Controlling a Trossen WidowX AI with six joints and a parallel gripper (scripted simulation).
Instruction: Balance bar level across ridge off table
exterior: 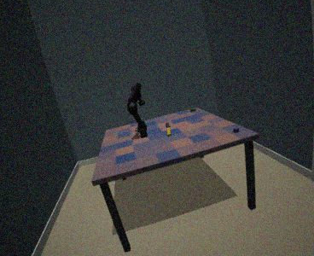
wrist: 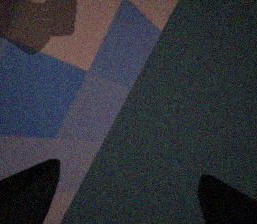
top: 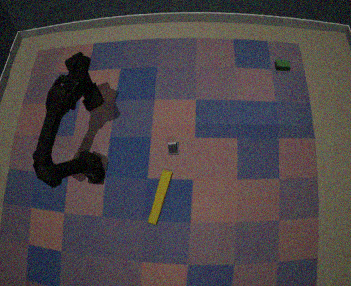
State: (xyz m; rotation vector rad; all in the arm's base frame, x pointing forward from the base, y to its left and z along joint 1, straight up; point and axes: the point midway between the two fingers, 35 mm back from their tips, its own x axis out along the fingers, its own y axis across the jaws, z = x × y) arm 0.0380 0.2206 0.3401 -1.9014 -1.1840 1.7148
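Right now my gripper tip is 32 cm to the left of the yellow bar, 31 cm above it and 22 cm short of it. From my gripper tip the other things lie so: green block 70 cm ahead, 30 cm below, 25 cm to the left.
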